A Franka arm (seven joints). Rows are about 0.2 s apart.
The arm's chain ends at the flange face. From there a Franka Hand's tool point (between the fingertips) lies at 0.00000 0.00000 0.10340 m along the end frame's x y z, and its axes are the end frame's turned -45 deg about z.
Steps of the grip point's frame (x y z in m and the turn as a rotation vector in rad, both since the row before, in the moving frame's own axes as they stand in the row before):
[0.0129, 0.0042, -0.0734, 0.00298, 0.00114, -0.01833]
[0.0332, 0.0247, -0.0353, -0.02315, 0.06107, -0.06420]
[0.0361, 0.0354, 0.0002, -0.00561, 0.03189, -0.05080]
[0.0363, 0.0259, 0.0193, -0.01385, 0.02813, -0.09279]
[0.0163, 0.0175, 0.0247, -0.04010, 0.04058, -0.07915]
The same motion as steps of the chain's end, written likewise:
[0.0122, -0.0059, -0.0734, 0.00291, -0.00130, -0.01833]
[0.0349, -0.0030, -0.0351, 0.02681, 0.05955, -0.06420]
[0.0479, 0.0015, 0.0003, 0.01858, 0.02652, -0.05080]
[0.0410, -0.0062, 0.0194, 0.01010, 0.02968, -0.09279]
[0.0180, 0.0011, 0.0249, 0.00034, 0.05705, -0.07915]

